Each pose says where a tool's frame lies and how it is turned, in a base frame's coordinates. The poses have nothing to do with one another.
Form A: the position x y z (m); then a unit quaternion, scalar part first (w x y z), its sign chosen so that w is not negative.
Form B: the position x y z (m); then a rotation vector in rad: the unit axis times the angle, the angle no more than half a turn. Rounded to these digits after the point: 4 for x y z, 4 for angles.
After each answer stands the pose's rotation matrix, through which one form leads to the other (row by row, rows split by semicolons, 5 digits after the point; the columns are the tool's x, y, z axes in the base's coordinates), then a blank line. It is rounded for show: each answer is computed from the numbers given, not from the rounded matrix.
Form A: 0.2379 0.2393 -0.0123 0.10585 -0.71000 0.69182 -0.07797
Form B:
0.2379 0.2393 -0.0123 -2.0917 2.0381 -0.2297
0.03061 -0.96588 0.25718; -0.99889 -0.02036 0.04242; -0.03574 -0.25819 -0.96543

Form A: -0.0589 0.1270 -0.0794 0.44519 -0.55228 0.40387 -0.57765
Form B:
-0.0589 0.1270 -0.0794 -1.3685 1.0008 -1.4314
0.00642 0.06823 0.99765; -0.96043 -0.27739 0.02515; 0.27845 -0.95833 0.06375

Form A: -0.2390 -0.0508 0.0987 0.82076 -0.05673 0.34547 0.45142
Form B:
-0.2390 -0.0508 0.0987 -0.1208 0.7354 0.9610
0.35374 -0.78022 0.51588; 0.70182 0.58600 0.40503; -0.61832 0.21878 0.75486

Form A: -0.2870 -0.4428 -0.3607 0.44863 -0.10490 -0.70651 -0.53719
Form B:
-0.2870 -0.4428 -0.3607 -0.2595 -1.7480 -1.3290
-0.57546 0.63022 -0.52122; -0.33377 0.40085 0.85318; 0.74662 0.66494 -0.02032

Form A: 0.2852 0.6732 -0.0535 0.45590 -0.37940 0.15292 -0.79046
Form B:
0.2852 0.6732 -0.0535 -0.9356 0.3771 -1.9493
-0.29642 0.60471 0.73923; -0.83678 -0.53754 0.10418; 0.46037 -0.58769 0.66534

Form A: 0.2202 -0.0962 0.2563 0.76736 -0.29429 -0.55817 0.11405
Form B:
0.2202 -0.0962 0.2563 -0.6389 -1.2119 0.2476
0.35088 0.15349 -0.92375; 0.50356 0.80077 0.32433; 0.78950 -0.57897 0.20369

